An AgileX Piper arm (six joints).
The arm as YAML. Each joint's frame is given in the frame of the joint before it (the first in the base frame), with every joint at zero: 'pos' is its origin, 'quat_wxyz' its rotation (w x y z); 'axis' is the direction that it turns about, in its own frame. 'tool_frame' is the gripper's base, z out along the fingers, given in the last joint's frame.
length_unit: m
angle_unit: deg
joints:
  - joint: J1
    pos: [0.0, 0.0, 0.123]
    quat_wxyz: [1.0, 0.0, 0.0, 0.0]
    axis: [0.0, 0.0, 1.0]
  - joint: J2
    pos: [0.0, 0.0, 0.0]
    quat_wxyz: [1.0, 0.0, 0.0, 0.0]
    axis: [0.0, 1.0, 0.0]
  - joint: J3
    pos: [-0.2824, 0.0, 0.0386]
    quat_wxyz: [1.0, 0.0, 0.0, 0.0]
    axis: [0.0, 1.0, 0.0]
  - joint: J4
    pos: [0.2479, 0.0, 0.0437]
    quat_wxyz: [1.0, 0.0, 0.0, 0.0]
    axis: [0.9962, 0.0, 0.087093]
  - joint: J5
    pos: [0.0, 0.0, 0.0]
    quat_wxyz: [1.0, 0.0, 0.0, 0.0]
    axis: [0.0, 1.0, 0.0]
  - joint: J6
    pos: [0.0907, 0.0, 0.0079]
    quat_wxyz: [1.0, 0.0, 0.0, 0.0]
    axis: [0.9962, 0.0, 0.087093]
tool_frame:
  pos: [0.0, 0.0, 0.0]
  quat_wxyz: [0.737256, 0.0, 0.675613, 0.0]
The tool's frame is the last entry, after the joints.
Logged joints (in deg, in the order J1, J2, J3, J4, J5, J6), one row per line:
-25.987, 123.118, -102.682, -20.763, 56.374, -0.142
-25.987, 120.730, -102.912, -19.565, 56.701, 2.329
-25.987, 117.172, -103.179, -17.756, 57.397, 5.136
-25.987, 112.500, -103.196, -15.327, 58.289, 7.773
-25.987, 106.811, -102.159, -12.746, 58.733, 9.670
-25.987, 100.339, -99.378, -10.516, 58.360, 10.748
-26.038, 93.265, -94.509, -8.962, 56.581, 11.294
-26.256, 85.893, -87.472, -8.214, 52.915, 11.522
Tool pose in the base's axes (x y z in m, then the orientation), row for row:
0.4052, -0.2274, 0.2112, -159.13, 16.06, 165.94
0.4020, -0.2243, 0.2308, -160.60, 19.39, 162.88
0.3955, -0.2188, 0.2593, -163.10, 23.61, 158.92
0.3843, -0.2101, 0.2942, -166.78, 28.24, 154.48
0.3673, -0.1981, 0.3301, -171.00, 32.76, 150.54
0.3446, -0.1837, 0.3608, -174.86, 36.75, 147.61
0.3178, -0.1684, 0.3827, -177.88, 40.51, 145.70
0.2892, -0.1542, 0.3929, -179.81, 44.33, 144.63
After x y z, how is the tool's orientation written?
As angles about the fixed x, y, z axes (roll, pitch, yaw), in degrees.
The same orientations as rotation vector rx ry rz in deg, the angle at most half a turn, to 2 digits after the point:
24.24, 161.82, -32.72
28.59, 158.40, -31.29
33.60, 153.84, -29.00
38.22, 148.56, -25.85
41.22, 143.22, -22.48
42.48, 138.52, -19.67
42.46, 134.32, -17.82
41.66, 130.36, -17.15

